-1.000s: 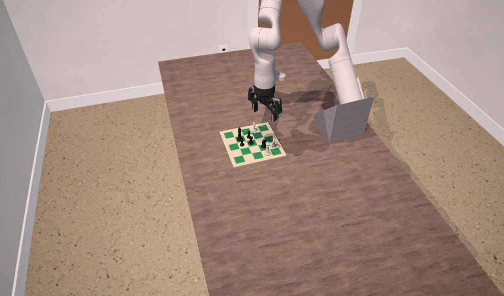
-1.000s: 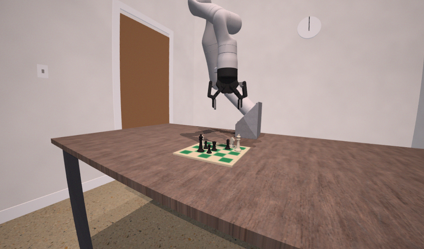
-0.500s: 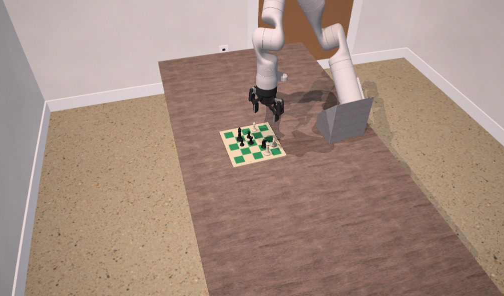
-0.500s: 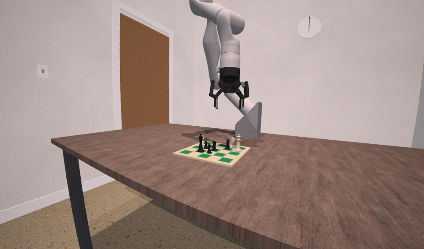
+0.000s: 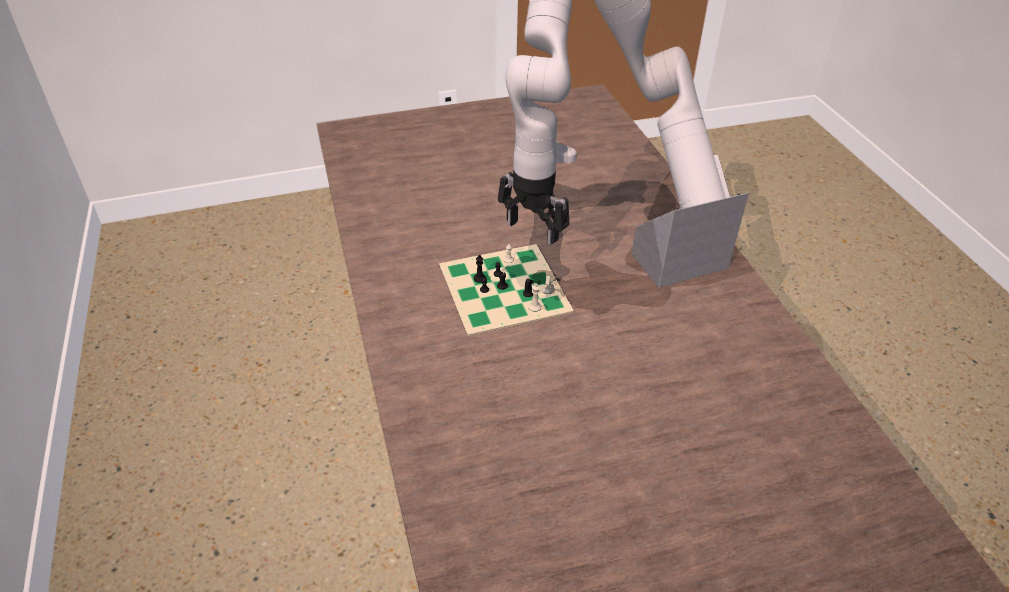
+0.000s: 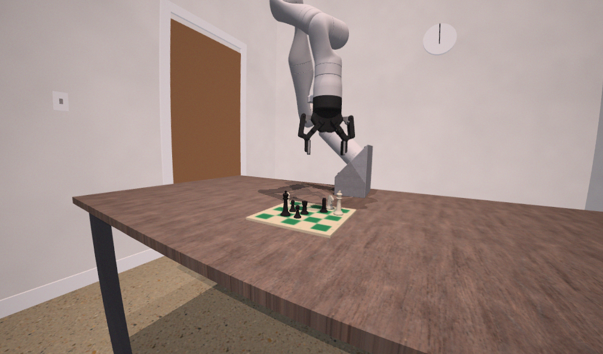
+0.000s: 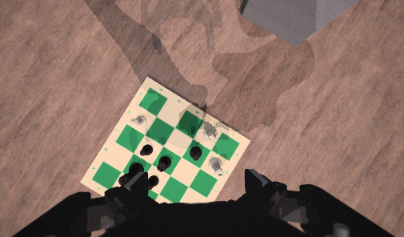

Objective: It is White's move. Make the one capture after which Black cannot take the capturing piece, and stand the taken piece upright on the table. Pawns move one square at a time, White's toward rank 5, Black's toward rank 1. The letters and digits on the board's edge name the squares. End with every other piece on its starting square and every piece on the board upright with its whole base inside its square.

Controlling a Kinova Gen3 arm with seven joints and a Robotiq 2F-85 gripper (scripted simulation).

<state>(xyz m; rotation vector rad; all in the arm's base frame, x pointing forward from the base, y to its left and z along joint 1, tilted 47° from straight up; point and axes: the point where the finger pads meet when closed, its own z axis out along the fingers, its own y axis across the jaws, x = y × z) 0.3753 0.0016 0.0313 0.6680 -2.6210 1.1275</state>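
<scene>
Right now the cream chessboard is 40 mm ahead of my hand, 40 mm to the right of it and 160 mm below it. The rest, counted from my hand: white pawn 110 mm to the right, 140 mm below; then black king 80 mm ahead, 80 mm to the right, 130 mm below.
</scene>
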